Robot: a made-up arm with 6 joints.
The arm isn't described. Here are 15 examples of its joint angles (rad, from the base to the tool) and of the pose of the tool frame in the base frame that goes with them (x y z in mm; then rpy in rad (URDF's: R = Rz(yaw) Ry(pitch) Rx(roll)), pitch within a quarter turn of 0, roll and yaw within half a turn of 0).
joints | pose
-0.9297 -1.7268 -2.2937 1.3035 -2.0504 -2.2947 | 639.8 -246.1 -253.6 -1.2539 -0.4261 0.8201
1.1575 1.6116 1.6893 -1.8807 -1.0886 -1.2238 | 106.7 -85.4 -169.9 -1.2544 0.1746 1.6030
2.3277 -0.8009 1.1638 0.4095 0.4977 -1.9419 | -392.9 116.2 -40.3 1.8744 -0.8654 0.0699
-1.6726 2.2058 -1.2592 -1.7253 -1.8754 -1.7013 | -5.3 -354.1 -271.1 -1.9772 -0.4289 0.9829
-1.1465 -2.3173 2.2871 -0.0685 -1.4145 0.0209 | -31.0 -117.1 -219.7 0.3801 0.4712 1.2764
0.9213 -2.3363 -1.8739 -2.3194 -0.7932 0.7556 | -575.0 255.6 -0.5 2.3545 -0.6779 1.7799
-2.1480 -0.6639 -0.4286 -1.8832 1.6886 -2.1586 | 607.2 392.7 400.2 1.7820 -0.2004 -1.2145
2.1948 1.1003 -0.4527 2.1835 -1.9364 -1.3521 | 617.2 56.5 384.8 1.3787 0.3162 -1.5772
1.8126 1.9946 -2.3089 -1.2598 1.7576 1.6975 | 83.0 472.8 -410.9 1.0147 0.2802 -0.4022
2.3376 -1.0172 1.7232 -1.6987 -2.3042 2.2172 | 104.1 -253.0 378.3 -2.4591 1.0140 -0.5988
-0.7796 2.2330 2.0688 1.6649 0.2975 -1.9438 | 401.8 -377.4 209.3 0.9995 0.6910 2.8530
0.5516 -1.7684 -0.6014 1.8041 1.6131 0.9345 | -86.3 302.3 -164.4 1.4295 0.4736 -1.6721
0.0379 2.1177 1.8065 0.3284 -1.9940 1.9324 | -117.6 -66.2 405.3 2.8391 0.1991 2.5288
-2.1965 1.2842 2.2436 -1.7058 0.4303 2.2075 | -291.6 -433.2 -129.7 1.7452 -0.7861 2.1711
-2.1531 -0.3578 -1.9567 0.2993 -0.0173 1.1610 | 439.1 1.4 459.2 1.9748 0.4660 -0.5523
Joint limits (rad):
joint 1: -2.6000..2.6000
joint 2: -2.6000..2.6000
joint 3: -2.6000..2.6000
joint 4: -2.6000..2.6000
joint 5: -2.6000..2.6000
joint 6: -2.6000..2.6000
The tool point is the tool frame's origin. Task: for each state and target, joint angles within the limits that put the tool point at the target. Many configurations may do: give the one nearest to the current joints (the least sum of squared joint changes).
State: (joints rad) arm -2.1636 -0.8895 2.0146 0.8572 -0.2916 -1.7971
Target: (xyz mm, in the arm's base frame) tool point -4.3 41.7 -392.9
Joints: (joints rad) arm -2.1906 -1.1161 1.3350 1.1283 -0.7581 -1.7136
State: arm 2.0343 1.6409 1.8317 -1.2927 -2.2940 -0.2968
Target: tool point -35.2 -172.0 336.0
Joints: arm 1.8535 1.3659 1.9400 -0.6674 -1.7411 -0.1550
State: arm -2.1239 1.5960 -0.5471 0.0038 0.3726 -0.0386
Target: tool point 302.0 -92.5 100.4
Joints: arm -2.3735 1.9533 -0.0795 0.5456 0.3856 0.3804
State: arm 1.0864 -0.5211 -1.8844 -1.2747 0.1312 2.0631
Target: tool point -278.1 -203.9 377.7
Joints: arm 1.1430 -0.5944 -1.6163 -1.0021 -0.1630 2.1121
